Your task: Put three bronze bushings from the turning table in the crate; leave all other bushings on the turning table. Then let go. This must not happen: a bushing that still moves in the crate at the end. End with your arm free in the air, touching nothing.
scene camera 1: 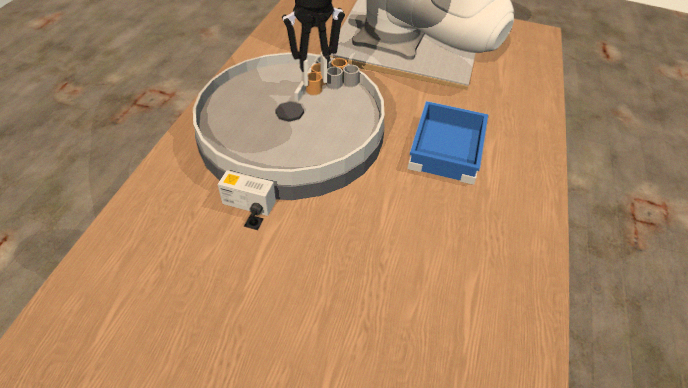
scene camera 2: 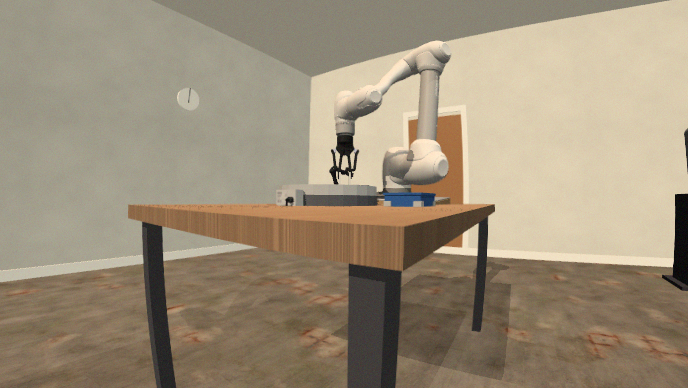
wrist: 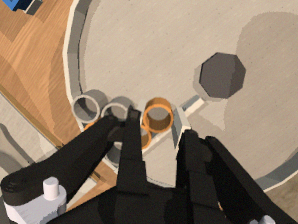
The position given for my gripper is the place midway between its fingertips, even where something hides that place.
In view: my gripper (scene camera 1: 314, 81), a grey bushing (wrist: 81, 112), a round grey turning table (scene camera 1: 253, 118) and a blue crate (scene camera 1: 450, 132).
My gripper shows as well in the wrist view (wrist: 159, 113). The blue crate also shows in scene camera 2 (scene camera 2: 420, 199).
